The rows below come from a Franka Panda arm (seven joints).
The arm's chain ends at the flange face. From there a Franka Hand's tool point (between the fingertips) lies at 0.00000 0.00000 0.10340 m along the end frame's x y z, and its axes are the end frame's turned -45 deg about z.
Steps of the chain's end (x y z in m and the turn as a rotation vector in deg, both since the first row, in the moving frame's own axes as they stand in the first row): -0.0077, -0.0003, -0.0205, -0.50, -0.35, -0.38; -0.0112, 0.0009, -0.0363, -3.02, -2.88, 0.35; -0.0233, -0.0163, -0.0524, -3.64, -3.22, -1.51; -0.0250, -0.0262, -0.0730, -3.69, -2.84, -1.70
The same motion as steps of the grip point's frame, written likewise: -0.0063, -0.0055, -0.0205, -0.11, -0.60, -0.38; -0.0161, -0.0071, -0.0366, -0.10, -4.17, 0.35; -0.0137, -0.0274, -0.0528, -0.30, -4.85, -1.51; -0.0075, -0.0350, -0.0733, -0.60, -4.62, -1.70
